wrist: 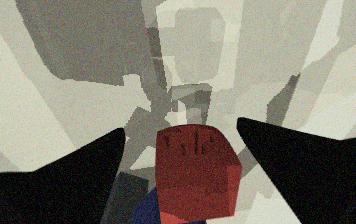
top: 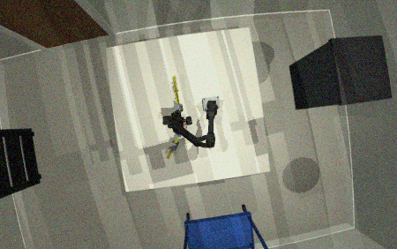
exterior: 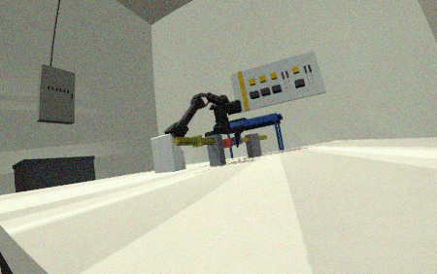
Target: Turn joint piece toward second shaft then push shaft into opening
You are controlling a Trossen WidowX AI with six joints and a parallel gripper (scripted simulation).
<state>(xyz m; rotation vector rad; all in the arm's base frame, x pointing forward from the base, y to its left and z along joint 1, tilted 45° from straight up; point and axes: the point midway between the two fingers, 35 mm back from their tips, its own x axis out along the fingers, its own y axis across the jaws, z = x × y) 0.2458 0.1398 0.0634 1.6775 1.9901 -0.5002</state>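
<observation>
My gripper tip is 1 cm to the right of the red joint piece and 3 cm below it.
</observation>
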